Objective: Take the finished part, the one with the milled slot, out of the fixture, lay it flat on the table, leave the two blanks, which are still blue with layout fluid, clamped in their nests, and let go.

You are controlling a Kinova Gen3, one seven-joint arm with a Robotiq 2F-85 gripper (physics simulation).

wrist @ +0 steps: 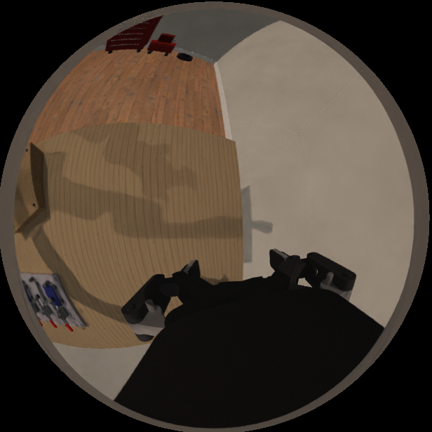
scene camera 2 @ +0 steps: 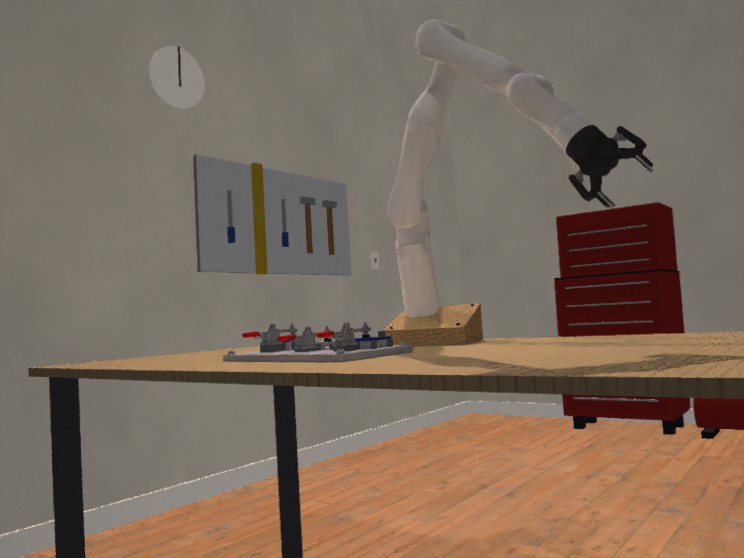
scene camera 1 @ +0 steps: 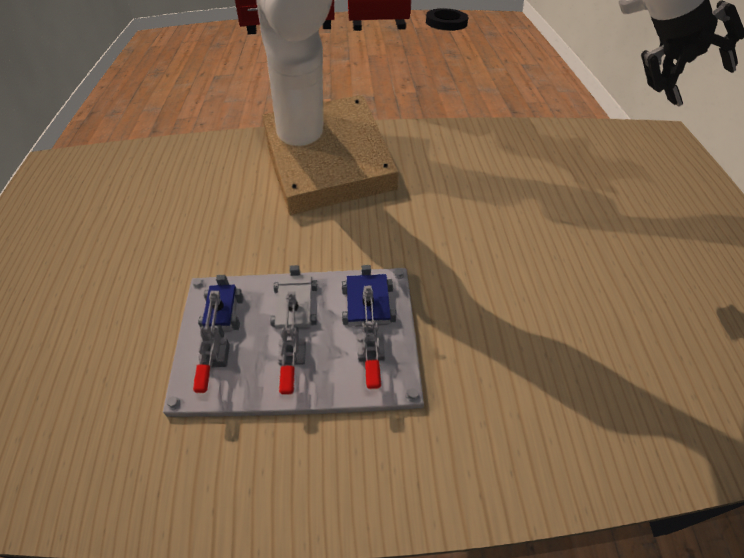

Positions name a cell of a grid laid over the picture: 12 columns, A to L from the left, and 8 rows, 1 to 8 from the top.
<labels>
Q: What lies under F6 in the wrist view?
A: My gripper.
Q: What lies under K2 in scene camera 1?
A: My gripper.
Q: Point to a pale fixture plate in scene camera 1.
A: F6
</labels>
